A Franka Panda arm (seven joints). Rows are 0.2 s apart.
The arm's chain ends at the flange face. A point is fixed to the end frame.
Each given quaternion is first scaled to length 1.
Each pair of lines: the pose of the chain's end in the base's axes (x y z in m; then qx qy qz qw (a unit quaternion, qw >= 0)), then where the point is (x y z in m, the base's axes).
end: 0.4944 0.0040 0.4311 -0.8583 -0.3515 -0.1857 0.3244
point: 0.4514 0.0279 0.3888
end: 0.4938 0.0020 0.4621 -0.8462 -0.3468 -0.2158 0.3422
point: 0.4529 0.0290 0.4196
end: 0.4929 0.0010 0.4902 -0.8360 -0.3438 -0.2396 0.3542
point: 0.4537 0.0303 0.4476
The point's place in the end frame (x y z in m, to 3 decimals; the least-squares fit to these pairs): -0.041 -0.026 0.043
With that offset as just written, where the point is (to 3 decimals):
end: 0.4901 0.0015 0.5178 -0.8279 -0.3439 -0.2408 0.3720
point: 0.450 0.032 0.477
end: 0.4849 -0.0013 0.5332 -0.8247 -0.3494 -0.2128 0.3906
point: 0.442 0.028 0.495
